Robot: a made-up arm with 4 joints. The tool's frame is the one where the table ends. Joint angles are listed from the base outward.
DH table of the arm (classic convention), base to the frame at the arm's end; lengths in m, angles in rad. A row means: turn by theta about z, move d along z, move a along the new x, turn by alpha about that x. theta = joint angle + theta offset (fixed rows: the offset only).
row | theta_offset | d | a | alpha
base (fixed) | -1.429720 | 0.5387 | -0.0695 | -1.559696
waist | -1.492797 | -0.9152 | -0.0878 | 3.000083
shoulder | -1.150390 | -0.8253 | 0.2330 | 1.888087
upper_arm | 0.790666 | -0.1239 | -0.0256 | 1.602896
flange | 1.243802 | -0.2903 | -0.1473 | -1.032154
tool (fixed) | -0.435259 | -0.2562 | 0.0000 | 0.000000
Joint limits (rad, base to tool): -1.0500..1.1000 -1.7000..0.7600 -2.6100..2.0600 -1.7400..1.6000
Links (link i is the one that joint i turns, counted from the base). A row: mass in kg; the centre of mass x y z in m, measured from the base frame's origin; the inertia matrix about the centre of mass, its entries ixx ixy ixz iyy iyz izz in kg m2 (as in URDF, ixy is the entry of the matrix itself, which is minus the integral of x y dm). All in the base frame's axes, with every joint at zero. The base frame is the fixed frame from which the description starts. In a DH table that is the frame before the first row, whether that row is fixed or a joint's. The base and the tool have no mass.
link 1: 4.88; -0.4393 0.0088 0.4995; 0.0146 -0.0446 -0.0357 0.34 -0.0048 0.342
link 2: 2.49; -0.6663 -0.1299 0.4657; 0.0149 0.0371 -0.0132 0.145 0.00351 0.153
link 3: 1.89; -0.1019 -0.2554 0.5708; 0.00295 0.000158 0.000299 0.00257 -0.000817 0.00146
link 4: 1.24; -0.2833 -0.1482 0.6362; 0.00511 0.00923 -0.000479 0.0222 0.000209 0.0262
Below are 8 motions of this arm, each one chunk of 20 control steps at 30 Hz.
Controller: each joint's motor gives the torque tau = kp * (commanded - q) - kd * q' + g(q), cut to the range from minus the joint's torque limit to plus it. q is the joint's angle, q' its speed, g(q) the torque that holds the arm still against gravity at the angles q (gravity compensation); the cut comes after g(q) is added. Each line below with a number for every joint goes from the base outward.
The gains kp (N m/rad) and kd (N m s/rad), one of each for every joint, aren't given. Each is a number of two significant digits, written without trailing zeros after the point. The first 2 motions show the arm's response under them.
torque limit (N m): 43 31 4.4 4.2
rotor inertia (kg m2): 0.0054 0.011 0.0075 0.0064
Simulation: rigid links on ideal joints. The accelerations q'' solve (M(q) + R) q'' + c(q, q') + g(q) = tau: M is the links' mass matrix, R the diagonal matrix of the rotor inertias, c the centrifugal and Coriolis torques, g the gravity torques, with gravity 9.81 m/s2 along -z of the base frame. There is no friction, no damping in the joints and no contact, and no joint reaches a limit. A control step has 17 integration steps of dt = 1/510 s. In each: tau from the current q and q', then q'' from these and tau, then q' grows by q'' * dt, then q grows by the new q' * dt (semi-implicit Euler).
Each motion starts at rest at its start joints. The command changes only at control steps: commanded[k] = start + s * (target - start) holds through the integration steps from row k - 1 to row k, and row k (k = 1, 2, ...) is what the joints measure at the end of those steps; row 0 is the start. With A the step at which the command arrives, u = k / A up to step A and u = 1 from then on. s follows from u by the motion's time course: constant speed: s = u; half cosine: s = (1 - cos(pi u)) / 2; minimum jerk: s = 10 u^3 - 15 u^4 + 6 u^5; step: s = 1 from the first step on.
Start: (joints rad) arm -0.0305 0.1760 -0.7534 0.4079
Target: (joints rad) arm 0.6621 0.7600 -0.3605 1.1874
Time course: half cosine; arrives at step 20
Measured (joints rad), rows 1 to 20:
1: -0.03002 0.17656 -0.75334 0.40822
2: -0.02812 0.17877 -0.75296 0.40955
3: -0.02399 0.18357 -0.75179 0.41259
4: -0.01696 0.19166 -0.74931 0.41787
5: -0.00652 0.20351 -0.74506 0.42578
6: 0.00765 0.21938 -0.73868 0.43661
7: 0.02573 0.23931 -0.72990 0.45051
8: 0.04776 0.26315 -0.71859 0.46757
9: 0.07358 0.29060 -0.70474 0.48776
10: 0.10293 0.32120 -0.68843 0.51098
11: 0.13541 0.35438 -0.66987 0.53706
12: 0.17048 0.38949 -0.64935 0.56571
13: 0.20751 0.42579 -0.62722 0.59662
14: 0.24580 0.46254 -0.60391 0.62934
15: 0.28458 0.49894 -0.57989 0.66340
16: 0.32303 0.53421 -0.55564 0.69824
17: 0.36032 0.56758 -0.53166 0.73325
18: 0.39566 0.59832 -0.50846 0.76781
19: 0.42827 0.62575 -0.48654 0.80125
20: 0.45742 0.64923 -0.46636 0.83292
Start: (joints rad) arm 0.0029 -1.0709 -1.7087 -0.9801
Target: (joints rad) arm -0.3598 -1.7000 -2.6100 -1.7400
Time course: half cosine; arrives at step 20
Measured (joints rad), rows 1 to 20:
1: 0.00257 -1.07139 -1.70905 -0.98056
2: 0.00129 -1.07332 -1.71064 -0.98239
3: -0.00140 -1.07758 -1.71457 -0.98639
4: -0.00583 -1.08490 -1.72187 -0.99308
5: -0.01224 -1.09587 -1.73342 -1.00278
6: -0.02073 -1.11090 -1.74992 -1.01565
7: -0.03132 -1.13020 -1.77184 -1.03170
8: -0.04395 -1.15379 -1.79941 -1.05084
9: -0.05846 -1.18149 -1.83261 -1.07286
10: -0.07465 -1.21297 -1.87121 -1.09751
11: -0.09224 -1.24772 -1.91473 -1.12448
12: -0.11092 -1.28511 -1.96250 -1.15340
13: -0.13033 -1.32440 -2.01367 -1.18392
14: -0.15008 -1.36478 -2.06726 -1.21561
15: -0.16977 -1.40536 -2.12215 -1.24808
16: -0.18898 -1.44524 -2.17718 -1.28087
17: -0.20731 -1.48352 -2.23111 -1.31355
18: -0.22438 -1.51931 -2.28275 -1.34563
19: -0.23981 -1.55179 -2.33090 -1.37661
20: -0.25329 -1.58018 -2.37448 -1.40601
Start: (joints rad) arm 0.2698 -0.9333 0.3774 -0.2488
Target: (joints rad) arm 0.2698 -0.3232 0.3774 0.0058
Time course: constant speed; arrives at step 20
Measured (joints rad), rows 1 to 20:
1: 0.27088 -0.93048 0.37724 -0.24808
2: 0.27243 -0.92415 0.37691 -0.24605
3: 0.27403 -0.91420 0.37638 -0.24278
4: 0.27545 -0.90076 0.37572 -0.23848
5: 0.27656 -0.88415 0.37504 -0.23337
6: 0.27732 -0.86475 0.37445 -0.22764
7: 0.27774 -0.84296 0.37401 -0.22145
8: 0.27785 -0.81918 0.37376 -0.21491
9: 0.27770 -0.79377 0.37370 -0.20809
10: 0.27735 -0.76705 0.37383 -0.20102
11: 0.27685 -0.73931 0.37411 -0.19374
12: 0.27625 -0.71078 0.37453 -0.18623
13: 0.27560 -0.68165 0.37503 -0.17848
14: 0.27492 -0.65207 0.37558 -0.17049
15: 0.27424 -0.62217 0.37616 -0.16225
16: 0.27359 -0.59204 0.37674 -0.15373
17: 0.27298 -0.56176 0.37729 -0.14495
18: 0.27241 -0.53138 0.37781 -0.13589
19: 0.27189 -0.50093 0.37827 -0.12656
20: 0.27142 -0.47045 0.37868 -0.11696

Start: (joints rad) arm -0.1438 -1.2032 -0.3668 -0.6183
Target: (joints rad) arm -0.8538 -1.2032 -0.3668 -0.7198
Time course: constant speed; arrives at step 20
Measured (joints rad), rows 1 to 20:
1: -0.14664 -1.20603 -0.36693 -0.61836
2: -0.15265 -1.21006 -0.36771 -0.61784
3: -0.16188 -1.21428 -0.36916 -0.61675
4: -0.17422 -1.21809 -0.37108 -0.61531
5: -0.18946 -1.22119 -0.37321 -0.61381
6: -0.20738 -1.22349 -0.37532 -0.61253
7: -0.22770 -1.22497 -0.37723 -0.61165
8: -0.25017 -1.22570 -0.37883 -0.61133
9: -0.27453 -1.22579 -0.38006 -0.61163
10: -0.30054 -1.22534 -0.38091 -0.61259
11: -0.32798 -1.22449 -0.38139 -0.61419
12: -0.35666 -1.22333 -0.38154 -0.61639
13: -0.38638 -1.22197 -0.38142 -0.61915
14: -0.41701 -1.22049 -0.38106 -0.62239
15: -0.44840 -1.21897 -0.38053 -0.62605
16: -0.48042 -1.21744 -0.37987 -0.63006
17: -0.51299 -1.21597 -0.37912 -0.63437
18: -0.54601 -1.21457 -0.37834 -0.63891
19: -0.57941 -1.21326 -0.37753 -0.64363
20: -0.61313 -1.21207 -0.37674 -0.64849

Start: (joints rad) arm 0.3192 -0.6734 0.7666 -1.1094
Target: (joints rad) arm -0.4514 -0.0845 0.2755 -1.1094
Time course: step
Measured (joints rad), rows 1 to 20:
1: 0.27866 -0.68129 0.74604 -1.12825
2: 0.21725 -0.64844 0.72057 -1.13824
3: 0.14723 -0.58843 0.68894 -1.14267
4: 0.07450 -0.51507 0.65283 -1.14253
5: 0.00353 -0.43792 0.61398 -1.13949
6: -0.06262 -0.36347 0.57409 -1.13526
7: -0.12214 -0.29587 0.53474 -1.13103
8: -0.17427 -0.23746 0.49736 -1.12737
9: -0.21902 -0.18914 0.46303 -1.12444
10: -0.25686 -0.15079 0.43241 -1.12215
11: -0.28853 -0.12155 0.40575 -1.12031
12: -0.31486 -0.10018 0.38300 -1.11876
13: -0.33666 -0.08527 0.36387 -1.11737
14: -0.35468 -0.07547 0.34796 -1.11606
15: -0.36959 -0.06953 0.33482 -1.11481
16: -0.38195 -0.06640 0.32403 -1.11361
17: -0.39222 -0.06525 0.31518 -1.11248
18: -0.40079 -0.06542 0.30794 -1.11144
19: -0.40797 -0.06641 0.30201 -1.11049
20: -0.41402 -0.06787 0.29715 -1.10964

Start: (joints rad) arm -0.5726 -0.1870 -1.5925 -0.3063
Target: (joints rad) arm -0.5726 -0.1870 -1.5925 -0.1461
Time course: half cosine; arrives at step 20
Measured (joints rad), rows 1 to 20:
1: -0.57260 -0.18700 -1.59248 -0.30626
2: -0.57260 -0.18699 -1.59242 -0.30607
3: -0.57260 -0.18697 -1.59231 -0.30561
4: -0.57261 -0.18694 -1.59214 -0.30478
5: -0.57262 -0.18691 -1.59192 -0.30347
6: -0.57263 -0.18686 -1.59167 -0.30159
7: -0.57265 -0.18681 -1.59140 -0.29909
8: -0.57267 -0.18675 -1.59113 -0.29591
9: -0.57268 -0.18669 -1.59088 -0.29204
10: -0.57270 -0.18664 -1.59067 -0.28749
11: -0.57272 -0.18659 -1.59049 -0.28228
12: -0.57274 -0.18655 -1.59037 -0.27648
13: -0.57276 -0.18652 -1.59031 -0.27014
14: -0.57277 -0.18650 -1.59031 -0.26338
15: -0.57278 -0.18649 -1.59039 -0.25628
16: -0.57278 -0.18650 -1.59053 -0.24899
17: -0.57278 -0.18653 -1.59074 -0.24162
18: -0.57277 -0.18658 -1.59100 -0.23433
19: -0.57276 -0.18664 -1.59133 -0.22724
20: -0.57274 -0.18671 -1.59169 -0.22049

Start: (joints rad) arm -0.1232 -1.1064 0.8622 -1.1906
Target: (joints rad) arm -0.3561 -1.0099 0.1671 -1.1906
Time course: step
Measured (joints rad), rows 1 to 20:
1: -0.13855 -1.11997 0.82439 -1.21822
2: -0.15629 -1.12067 0.76540 -1.24012
3: -0.17581 -1.11247 0.69979 -1.25021
4: -0.19616 -1.09882 0.63304 -1.25187
5: -0.21638 -1.08248 0.56852 -1.24832
6: -0.23570 -1.06557 0.50845 -1.24194
7: -0.25358 -1.04961 0.45415 -1.23434
8: -0.26966 -1.03553 0.40624 -1.22655
9: -0.28380 -1.02381 0.36483 -1.21917
10: -0.29598 -1.01457 0.32962 -1.21251
11: -0.30630 -1.00768 0.30007 -1.20671
12: -0.31494 -1.00286 0.27554 -1.20179
13: -0.32208 -0.99978 0.25533 -1.19769
14: -0.32794 -0.99807 0.23877 -1.19435
15: -0.33273 -0.99741 0.22526 -1.19166
16: -0.33662 -0.99749 0.21426 -1.18953
17: -0.33978 -0.99807 0.20533 -1.18787
18: -0.34235 -0.99898 0.19808 -1.18661
19: -0.34444 -1.00005 0.19220 -1.18567
20: -0.34616 -1.00118 0.18743 -1.18500

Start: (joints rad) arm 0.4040 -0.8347 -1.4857 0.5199
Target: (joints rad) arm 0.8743 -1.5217 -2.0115 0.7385
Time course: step
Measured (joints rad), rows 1 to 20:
1: 0.41730 -0.85555 -1.52588 0.46255
2: 0.44313 -0.90183 -1.59210 0.40147
3: 0.47530 -0.96227 -1.65904 0.37102
4: 0.51133 -1.03052 -1.72091 0.36681
5: 0.54948 -1.10181 -1.77583 0.38125
6: 0.58836 -1.17256 -1.82280 0.40798
7: 0.62677 -1.24015 -1.86133 0.44219
8: 0.66372 -1.30280 -1.89157 0.48028
9: 0.69847 -1.35936 -1.91421 0.51970
10: 0.73043 -1.40918 -1.93037 0.55868
11: 0.75925 -1.45201 -1.94135 0.59602
12: 0.78473 -1.48791 -1.94847 0.63090
13: 0.80682 -1.51716 -1.95292 0.66277
14: 0.82561 -1.54021 -1.95571 0.69127
15: 0.84126 -1.55764 -1.95761 0.71618
16: 0.85402 -1.57007 -1.95918 0.73739
17: 0.86415 -1.57818 -1.96080 0.75494
18: 0.87197 -1.58264 -1.96269 0.76894
19: 0.87778 -1.58411 -1.96496 0.77963
20: 0.88187 -1.58320 -1.96762 0.78727

